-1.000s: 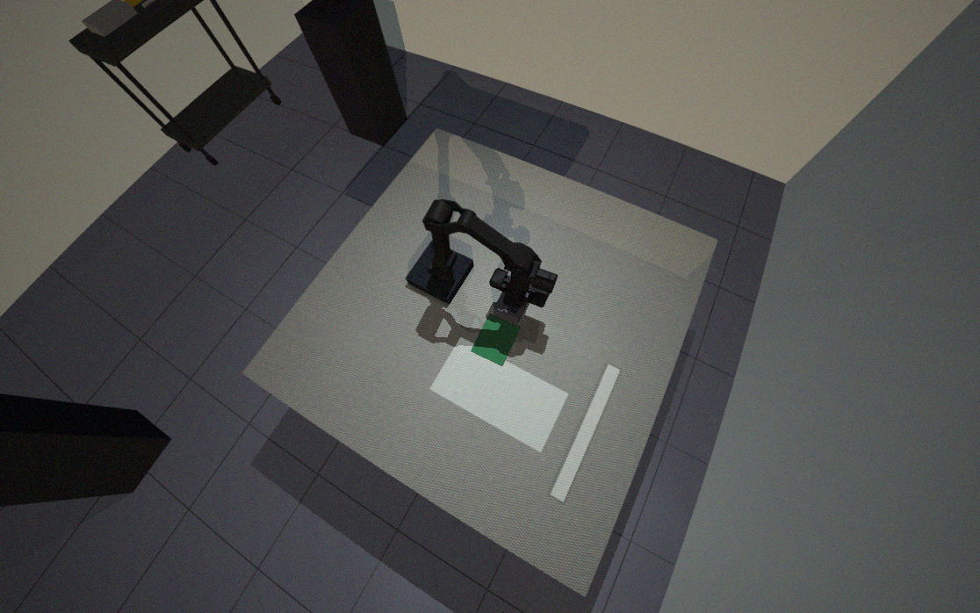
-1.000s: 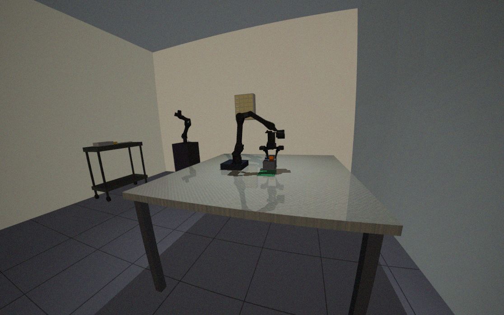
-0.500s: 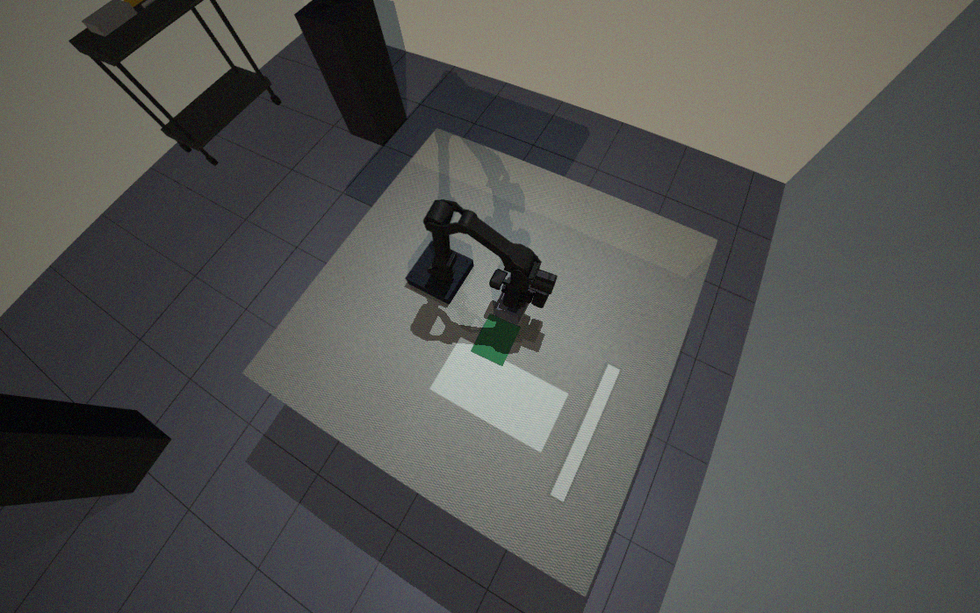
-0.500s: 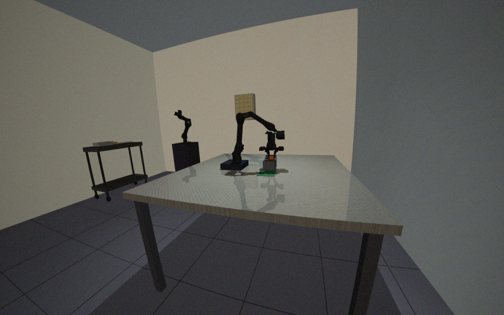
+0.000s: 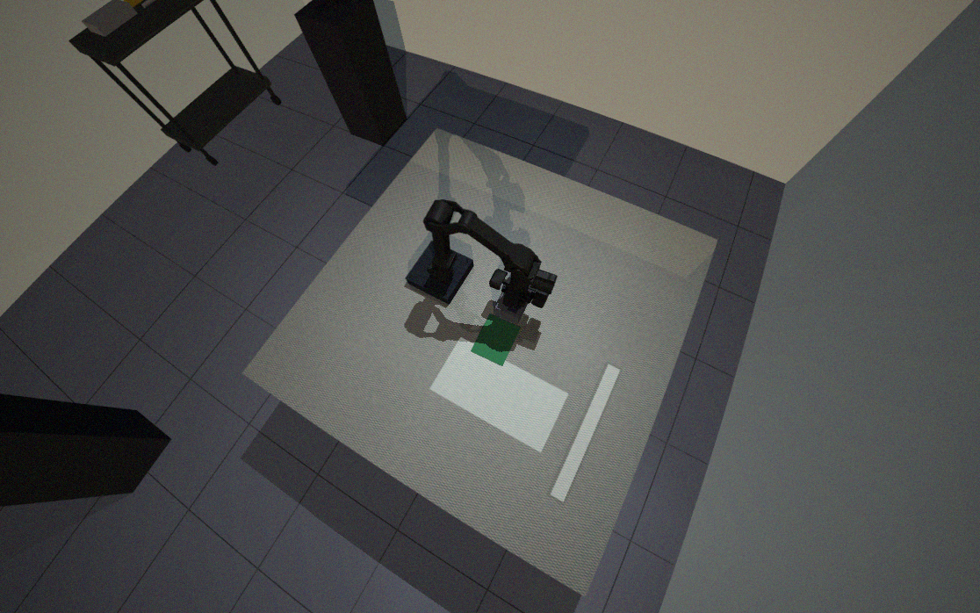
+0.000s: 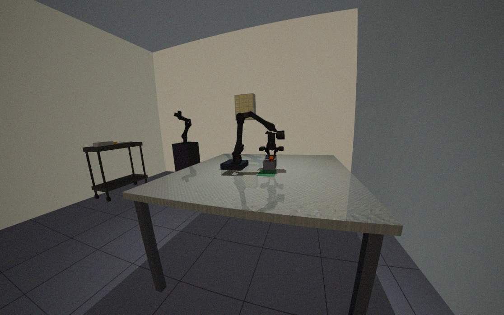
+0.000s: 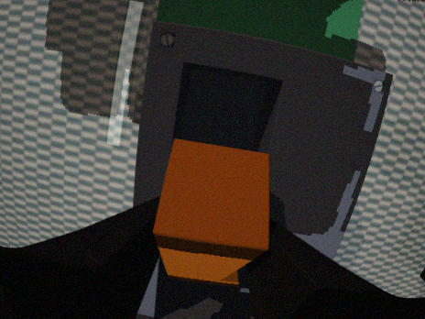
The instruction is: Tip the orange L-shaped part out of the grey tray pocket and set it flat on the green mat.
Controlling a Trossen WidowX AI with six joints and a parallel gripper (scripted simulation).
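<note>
My gripper tip is 14 cm to the left of the green mat, 8 cm above it and 1 cm past it. From my gripper tip the other things lie so: orange L-shaped part: 3 cm to the left, 3 cm below, 2 cm behind.
</note>
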